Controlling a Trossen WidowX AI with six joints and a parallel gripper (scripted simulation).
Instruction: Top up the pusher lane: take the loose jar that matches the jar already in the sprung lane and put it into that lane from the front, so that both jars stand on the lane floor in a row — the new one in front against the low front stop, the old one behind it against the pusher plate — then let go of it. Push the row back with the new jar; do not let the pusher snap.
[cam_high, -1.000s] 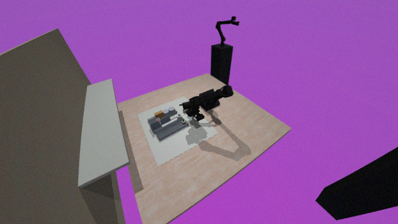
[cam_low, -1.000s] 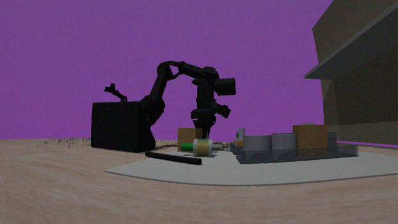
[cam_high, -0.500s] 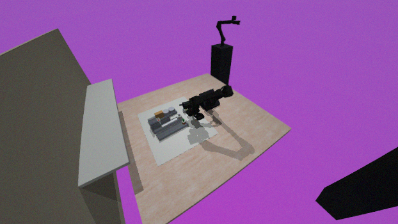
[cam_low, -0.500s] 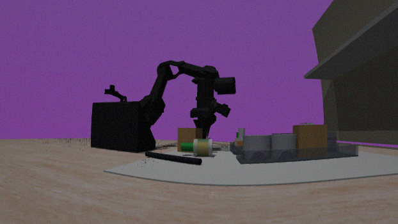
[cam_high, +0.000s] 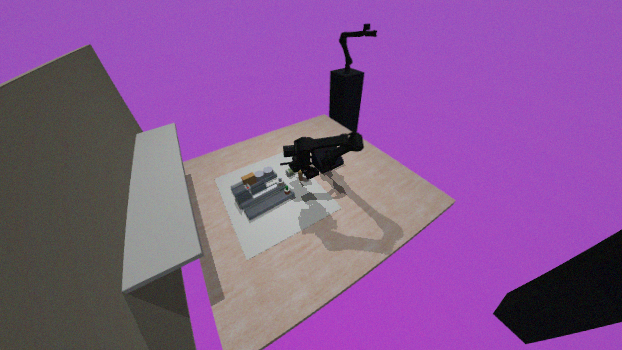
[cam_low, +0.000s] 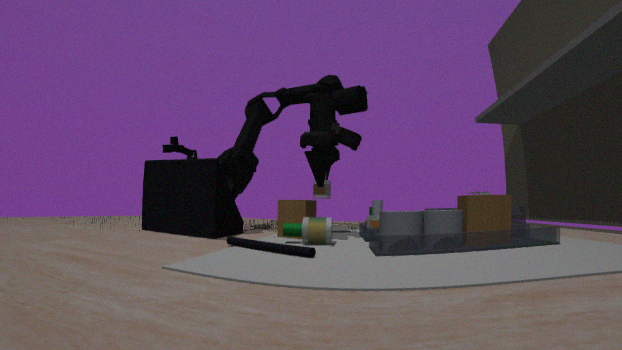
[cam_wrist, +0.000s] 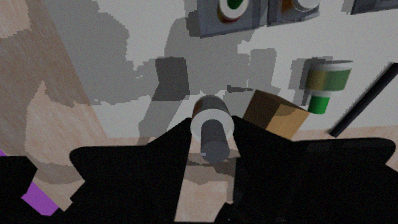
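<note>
The grey rack lies 260 mm ahead of my gripper tip, 120 mm to the right of it and 80 mm below it. The rest, counted from my gripper tip: shelf (630 mm ahead, 270 mm above, 90 mm to the right); black rod (270 mm to the right, 90 mm below, 30 mm behind).
</note>
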